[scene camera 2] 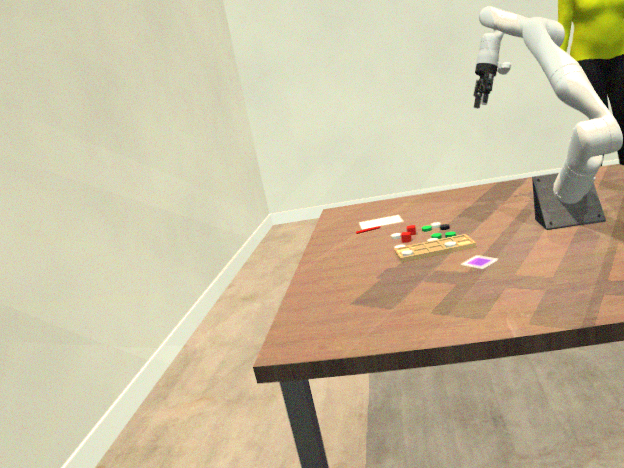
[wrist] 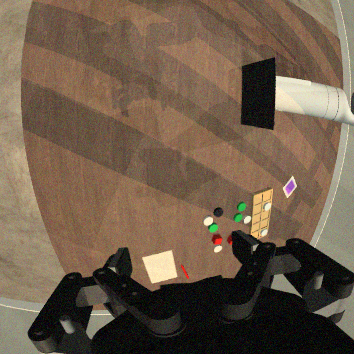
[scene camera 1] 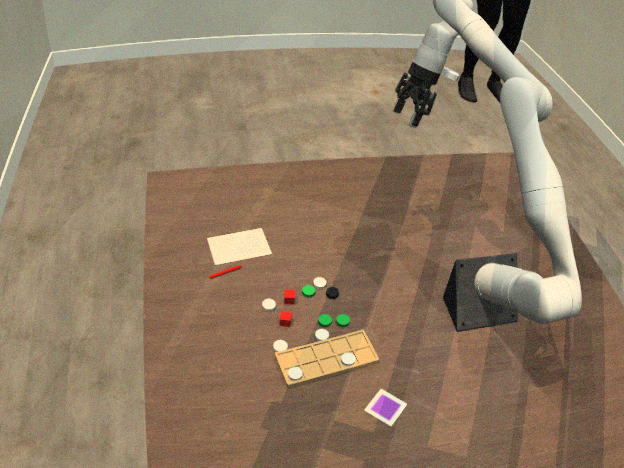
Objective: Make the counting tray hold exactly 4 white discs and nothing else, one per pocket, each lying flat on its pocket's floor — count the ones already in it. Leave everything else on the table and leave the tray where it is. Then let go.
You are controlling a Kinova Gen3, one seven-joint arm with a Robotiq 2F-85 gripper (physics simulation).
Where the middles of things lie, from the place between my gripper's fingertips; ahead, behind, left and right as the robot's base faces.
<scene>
Right now the tan counting tray (scene camera 1: pixel 322 359) is 30 cm ahead of my hand, 40 cm to the left of it and 35 cm below it.
</scene>
